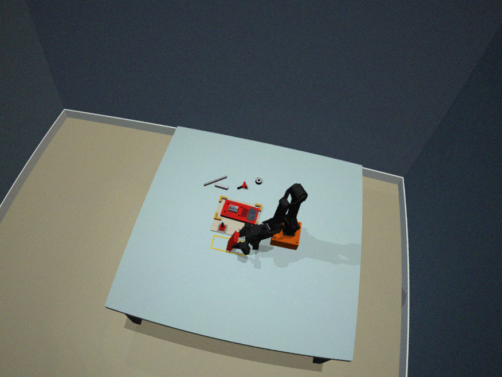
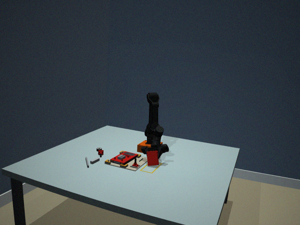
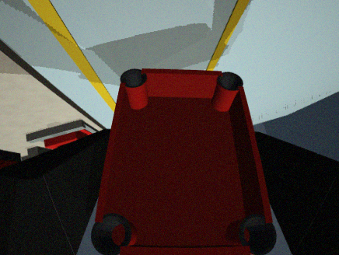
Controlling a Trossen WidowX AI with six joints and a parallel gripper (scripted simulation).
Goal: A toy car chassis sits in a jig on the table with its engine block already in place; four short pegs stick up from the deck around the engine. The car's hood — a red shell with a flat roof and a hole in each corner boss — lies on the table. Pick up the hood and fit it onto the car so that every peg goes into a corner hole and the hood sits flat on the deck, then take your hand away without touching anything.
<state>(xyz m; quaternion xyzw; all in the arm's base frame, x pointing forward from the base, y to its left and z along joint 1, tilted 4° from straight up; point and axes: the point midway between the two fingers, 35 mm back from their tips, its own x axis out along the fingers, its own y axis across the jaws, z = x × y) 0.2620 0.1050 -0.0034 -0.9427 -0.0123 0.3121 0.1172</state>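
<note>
Right now my gripper tip is 10 mm below the red hood and 10 mm short of it. The rest, counted from my gripper tip: grey engine block 210 mm to the right, 30 mm ahead, 20 mm below; then thin rod 410 mm to the right, 160 mm ahead, 40 mm below; then beige jig plate 190 mm to the right, 40 mm below, 10 mm ahead.
</note>
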